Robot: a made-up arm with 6 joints. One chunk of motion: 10 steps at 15 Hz.
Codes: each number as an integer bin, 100 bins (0 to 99) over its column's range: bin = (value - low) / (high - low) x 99, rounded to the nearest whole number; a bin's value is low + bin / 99 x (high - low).
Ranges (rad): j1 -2.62..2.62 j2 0..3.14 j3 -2.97..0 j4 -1.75..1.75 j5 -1.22..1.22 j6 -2.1..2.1
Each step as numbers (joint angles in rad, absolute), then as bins.
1 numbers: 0.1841 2.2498 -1.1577 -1.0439 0.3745 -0.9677
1 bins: 53 71 60 20 65 27
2 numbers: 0.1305 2.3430 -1.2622 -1.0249 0.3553 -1.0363
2 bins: 52 74 57 21 64 25
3 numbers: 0.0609 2.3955 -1.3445 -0.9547 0.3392 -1.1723
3 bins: 51 76 54 22 63 22
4 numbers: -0.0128 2.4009 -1.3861 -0.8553 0.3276 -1.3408
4 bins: 49 76 53 25 63 18
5 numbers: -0.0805 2.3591 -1.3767 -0.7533 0.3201 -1.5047
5 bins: 48 74 53 28 62 14
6 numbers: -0.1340 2.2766 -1.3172 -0.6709 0.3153 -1.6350
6 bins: 47 72 55 31 62 11
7 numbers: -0.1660 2.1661 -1.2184 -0.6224 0.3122 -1.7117
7 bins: 46 68 58 32 62 9
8 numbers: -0.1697 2.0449 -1.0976 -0.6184 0.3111 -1.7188
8 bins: 46 64 62 32 62 9
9 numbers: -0.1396 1.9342 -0.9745 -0.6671 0.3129 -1.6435
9 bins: 47 61 67 31 62 11
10 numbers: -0.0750 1.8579 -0.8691 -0.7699 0.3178 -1.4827
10 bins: 48 59 70 28 62 15
